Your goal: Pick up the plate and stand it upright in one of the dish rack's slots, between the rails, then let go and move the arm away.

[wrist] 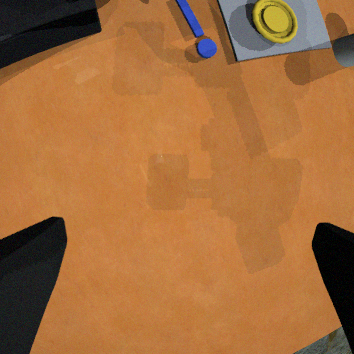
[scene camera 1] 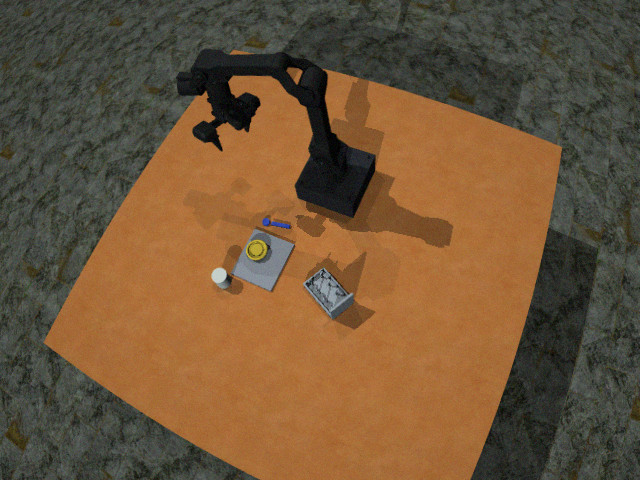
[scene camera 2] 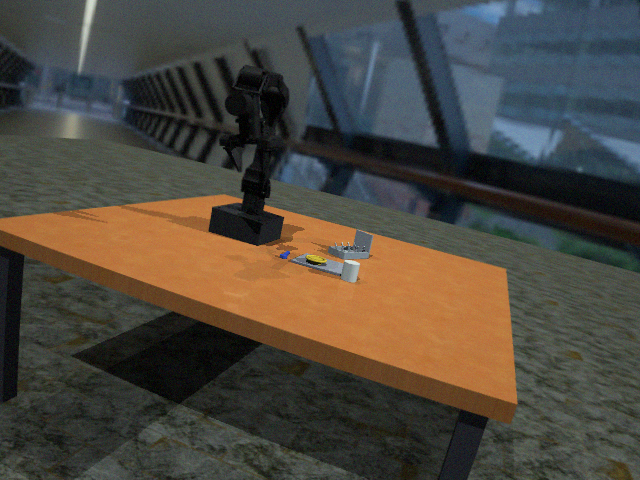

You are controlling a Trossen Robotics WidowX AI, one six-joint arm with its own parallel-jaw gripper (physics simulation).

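Observation:
The yellow plate (scene camera 1: 256, 250) (scene camera 2: 315, 259) (wrist: 276, 19) lies flat on a grey square board. The grey dish rack (scene camera 1: 328, 292) (scene camera 2: 363, 241) stands on the table a little apart from the board, with short pegs inside and a raised panel at one end. The rack does not show in the wrist view. My gripper (scene camera 1: 235, 140) (wrist: 194, 235) is open and empty, high above the table and away from the plate, with its fingers pointing down. In scene camera 2 one finger shows clearly and the fingertip gap is hard to make out.
The grey board (scene camera 1: 269, 279) (scene camera 2: 333, 268) (wrist: 310, 42) lies under the plate. A blue spoon-like tool (scene camera 1: 279, 224) (scene camera 2: 284, 254) (wrist: 206, 48) lies beside the board, on the arm base's side. A white cylinder (scene camera 1: 221, 277) (scene camera 2: 350, 271) (wrist: 346, 52) stands by the board's opposite corner.

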